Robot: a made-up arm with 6 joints.
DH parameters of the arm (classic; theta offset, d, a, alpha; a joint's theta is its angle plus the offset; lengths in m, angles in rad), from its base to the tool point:
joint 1: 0 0.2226 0 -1.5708
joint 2: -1.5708 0 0.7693 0
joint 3: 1.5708 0.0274 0 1.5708
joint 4: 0 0.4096 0 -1.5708
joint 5: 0 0 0 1.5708
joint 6: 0 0.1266 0 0
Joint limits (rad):
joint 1: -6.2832..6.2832
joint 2: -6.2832..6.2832
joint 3: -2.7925..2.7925
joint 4: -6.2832..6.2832
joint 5: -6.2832..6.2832
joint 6: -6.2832..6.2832
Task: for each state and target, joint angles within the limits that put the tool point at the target. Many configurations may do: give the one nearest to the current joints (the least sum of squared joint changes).
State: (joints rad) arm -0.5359 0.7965 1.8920 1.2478 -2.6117 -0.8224
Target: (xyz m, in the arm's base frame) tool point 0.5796 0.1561 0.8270
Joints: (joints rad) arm 0.2998 0.4287 1.5430 1.1596 -2.7015 -0.8224
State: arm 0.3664 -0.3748 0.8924 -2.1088 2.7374 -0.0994
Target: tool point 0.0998 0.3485 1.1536
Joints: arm 1.2785 0.1761 0.7954 -2.1561 2.9263 -0.0994
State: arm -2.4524 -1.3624 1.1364 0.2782 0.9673 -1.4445
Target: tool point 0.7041 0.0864 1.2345
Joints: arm -2.9465 -0.8464 0.4628 0.3530 0.5903 -1.4445
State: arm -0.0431 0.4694 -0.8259 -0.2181 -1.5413 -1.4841
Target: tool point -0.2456 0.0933 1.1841
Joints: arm -0.1338 0.1635 -0.9584 -0.2582 -1.5378 -1.4841
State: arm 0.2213 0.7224 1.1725 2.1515 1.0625 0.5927
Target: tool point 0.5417 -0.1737 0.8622
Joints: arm -0.5279 0.1270 1.8257 2.1021 1.0637 0.5927
